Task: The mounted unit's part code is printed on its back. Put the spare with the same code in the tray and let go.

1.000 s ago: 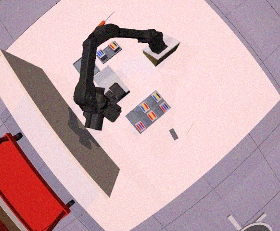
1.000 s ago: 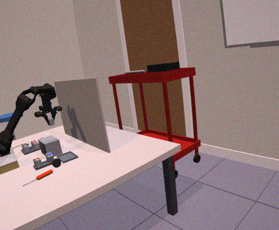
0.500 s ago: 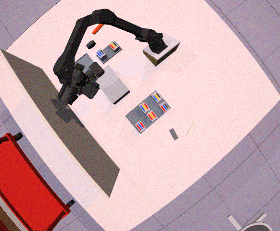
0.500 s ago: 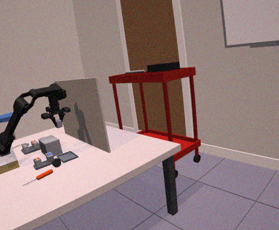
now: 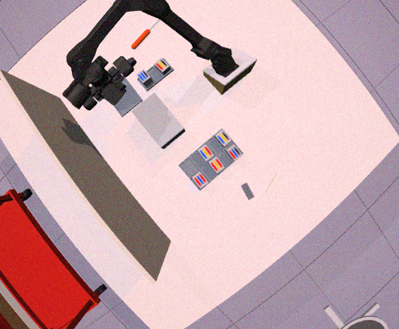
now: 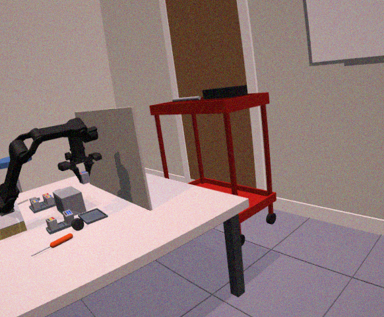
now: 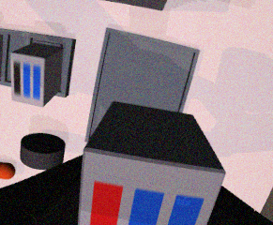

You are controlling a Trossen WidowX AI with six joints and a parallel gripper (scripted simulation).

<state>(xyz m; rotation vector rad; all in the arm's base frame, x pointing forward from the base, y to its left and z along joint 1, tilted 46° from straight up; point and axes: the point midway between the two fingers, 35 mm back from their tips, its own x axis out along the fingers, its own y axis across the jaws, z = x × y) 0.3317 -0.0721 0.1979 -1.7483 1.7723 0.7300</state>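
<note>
Now: the flat grey tray 1 cm behind my gripper tip, 1 cm to the right of it and 17 cm below it. Round my gripper tip: tall grey panel: 20 cm ahead, 16 cm to the left, 5 cm above; then black puck: 10 cm behind, 8 cm to the right, 15 cm below; then mounted unit: 4 cm behind, 17 cm to the left, 12 cm below.
</note>
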